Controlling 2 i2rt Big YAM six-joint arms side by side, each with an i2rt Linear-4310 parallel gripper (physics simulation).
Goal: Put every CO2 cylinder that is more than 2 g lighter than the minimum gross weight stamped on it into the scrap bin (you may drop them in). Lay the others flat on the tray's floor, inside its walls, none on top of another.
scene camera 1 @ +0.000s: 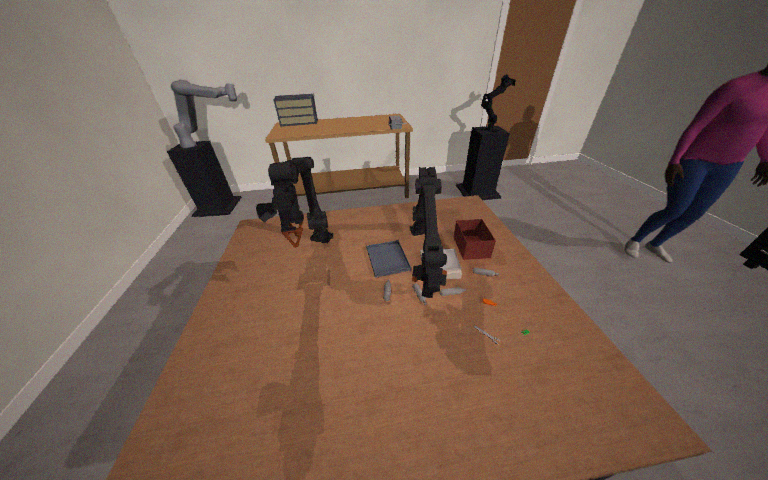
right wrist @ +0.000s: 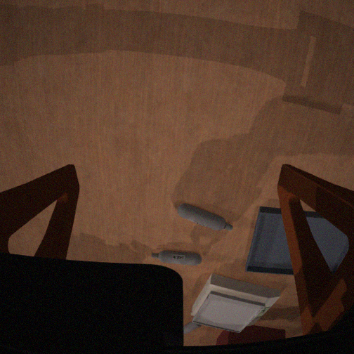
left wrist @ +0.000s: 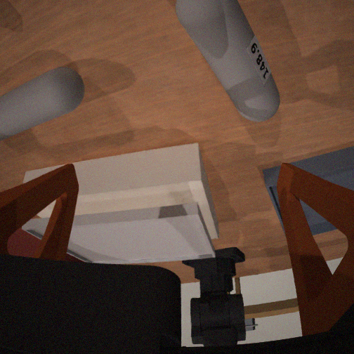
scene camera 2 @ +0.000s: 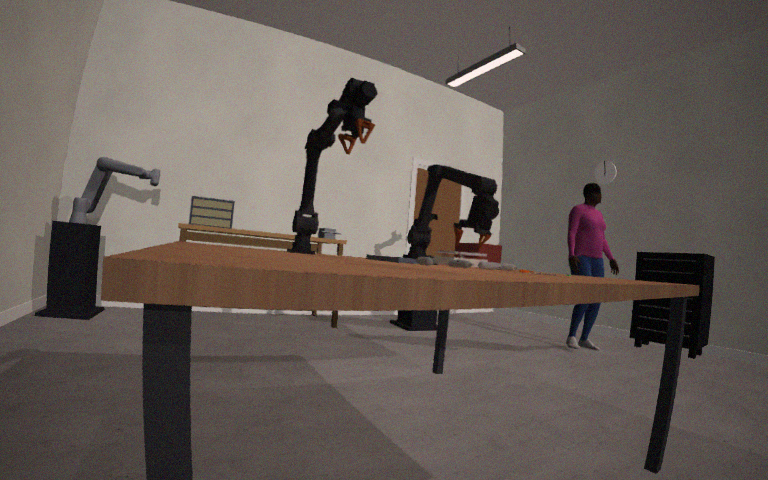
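Several grey cylinders lie on the table. In scene camera 1 they are a left one, a second, a third and one beside the bin. The left wrist view shows a cylinder labelled 148.9 and a plain one. My left gripper is open and empty, low above the table in front of the white scale. My right gripper is open and empty, high up. The blue-grey tray holds no cylinder. The red bin stands right of the scale.
An orange item, a small green item and a thin silver tool lie on the table right of the cylinders in scene camera 1. The left arm reaches over the table between the tray and the bin, partly hiding the scale.
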